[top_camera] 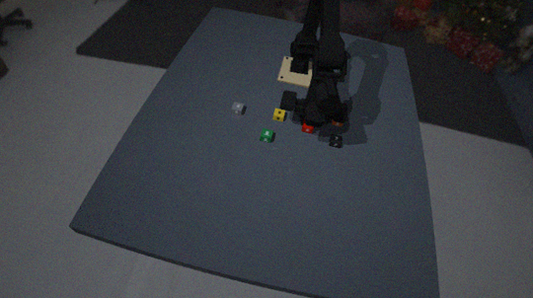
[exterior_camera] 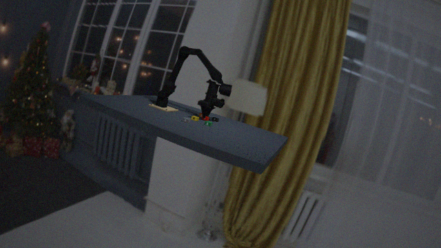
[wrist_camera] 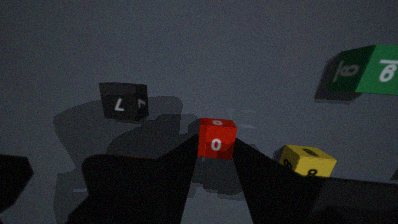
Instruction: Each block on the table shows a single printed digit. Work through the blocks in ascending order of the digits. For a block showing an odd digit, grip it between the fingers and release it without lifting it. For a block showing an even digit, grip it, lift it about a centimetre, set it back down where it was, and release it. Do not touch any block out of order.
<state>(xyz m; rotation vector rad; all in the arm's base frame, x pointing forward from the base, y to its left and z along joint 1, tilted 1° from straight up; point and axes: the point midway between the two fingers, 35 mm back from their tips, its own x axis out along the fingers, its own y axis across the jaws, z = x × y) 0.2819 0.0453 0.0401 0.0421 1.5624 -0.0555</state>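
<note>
The grey block is 20 mm behind my gripper tip and 220 mm to the right of it. Also, from my gripper tip: red block (right at my gripper tip); dark block (40 mm ahead, 90 mm to the left); yellow block (30 mm behind, 90 mm to the right).
</note>
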